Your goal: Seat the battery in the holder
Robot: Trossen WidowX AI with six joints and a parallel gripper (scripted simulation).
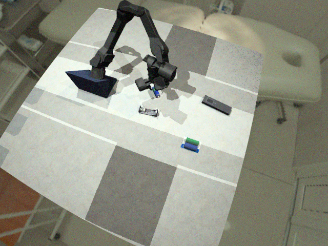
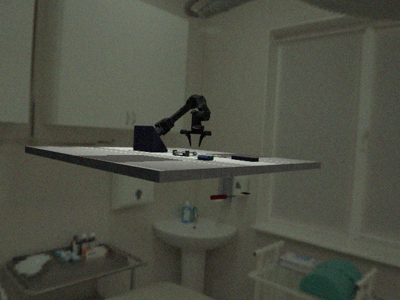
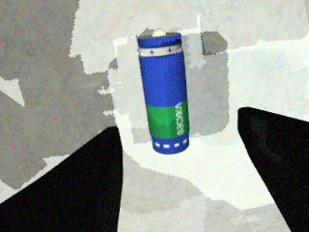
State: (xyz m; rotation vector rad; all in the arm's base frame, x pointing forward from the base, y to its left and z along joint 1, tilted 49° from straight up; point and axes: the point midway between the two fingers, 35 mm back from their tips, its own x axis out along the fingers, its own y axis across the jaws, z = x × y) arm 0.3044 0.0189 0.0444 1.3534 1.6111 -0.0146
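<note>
My gripper tip is 40 mm above the battery. Round my gripper tip: black remote: 340 mm ahead, 40 mm below, 10 mm to the left.
</note>
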